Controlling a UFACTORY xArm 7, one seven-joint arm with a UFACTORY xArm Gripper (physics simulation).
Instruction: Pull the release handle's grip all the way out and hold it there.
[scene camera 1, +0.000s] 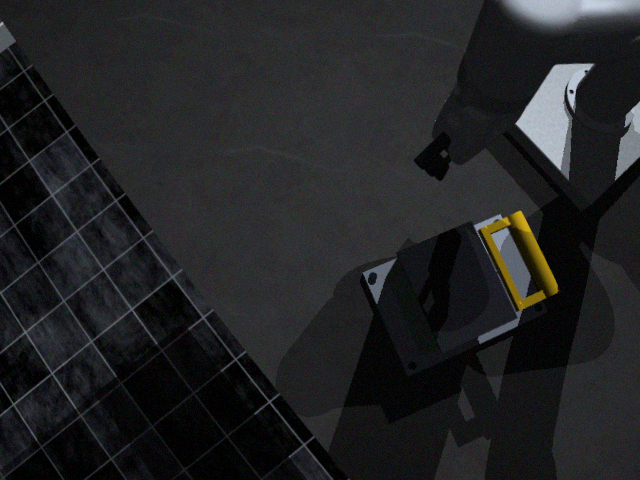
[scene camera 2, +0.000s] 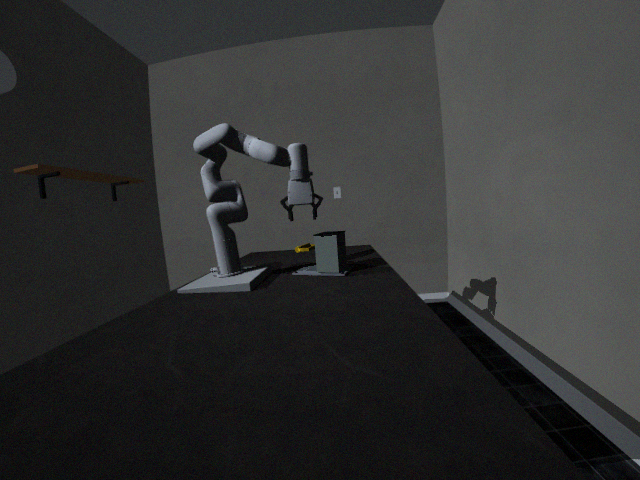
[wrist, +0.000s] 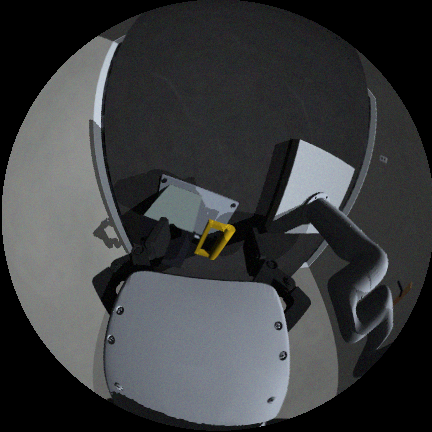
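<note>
The yellow release handle (scene camera 1: 535, 253) (scene camera 2: 303, 248) (wrist: 224, 243) is a rectangular loop with a thick grip bar. It sticks out from one side of a box-shaped housing (scene camera 1: 460, 289) (scene camera 2: 326, 253) (wrist: 175, 207), at the side toward the robot base. The housing stands on a light base plate (scene camera 1: 498, 333) (wrist: 220, 200) with bolt holes. My gripper (scene camera 1: 433, 160) (scene camera 2: 302, 219) (wrist: 207, 232) is open and empty, pointing down. It hangs above the level of the handle and the housing top, apart from both. In the wrist view the handle shows between and below the spread fingers.
The robot's white base slab (scene camera 1: 545, 111) (scene camera 2: 222, 283) (wrist: 312, 175) stands on the dark table (scene camera 1: 232, 129) (scene camera 2: 284, 372), on the handle's side of the housing. A wooden shelf (scene camera 2: 77, 174) is on the left wall. Beyond the table edge lies a dark tiled floor (scene camera 1: 77, 258).
</note>
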